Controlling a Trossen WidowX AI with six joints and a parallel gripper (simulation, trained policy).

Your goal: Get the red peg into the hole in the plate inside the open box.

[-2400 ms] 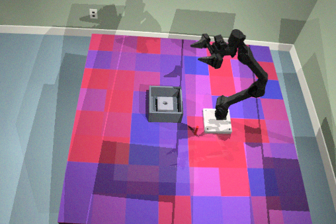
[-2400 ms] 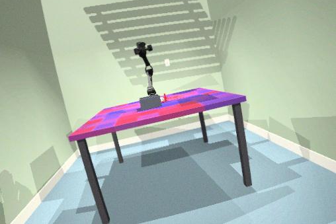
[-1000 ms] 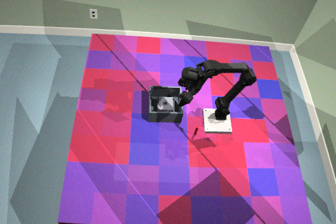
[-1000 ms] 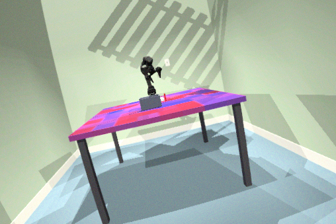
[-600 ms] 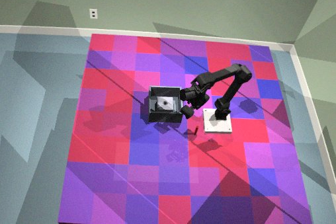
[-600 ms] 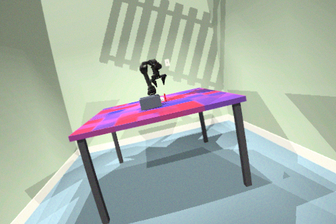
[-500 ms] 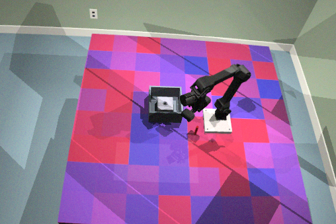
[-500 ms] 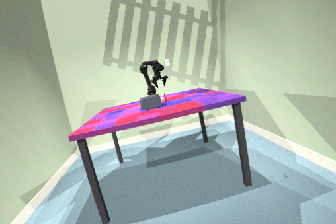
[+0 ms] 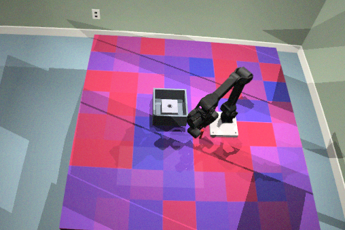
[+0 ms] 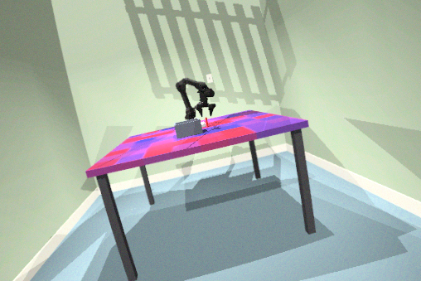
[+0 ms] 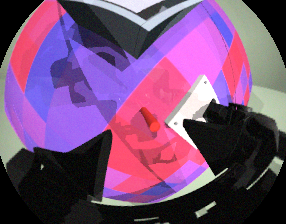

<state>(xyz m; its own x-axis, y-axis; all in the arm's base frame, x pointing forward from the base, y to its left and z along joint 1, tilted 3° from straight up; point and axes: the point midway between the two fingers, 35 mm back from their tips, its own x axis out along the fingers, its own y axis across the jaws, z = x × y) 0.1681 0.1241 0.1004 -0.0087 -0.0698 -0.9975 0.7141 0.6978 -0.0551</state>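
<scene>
Now: gripper tip 10 mm past the red peg and 50 mm above it. Round my gripper tip: box (160 mm ahead, 170 mm to the right, 60 mm below).
</scene>
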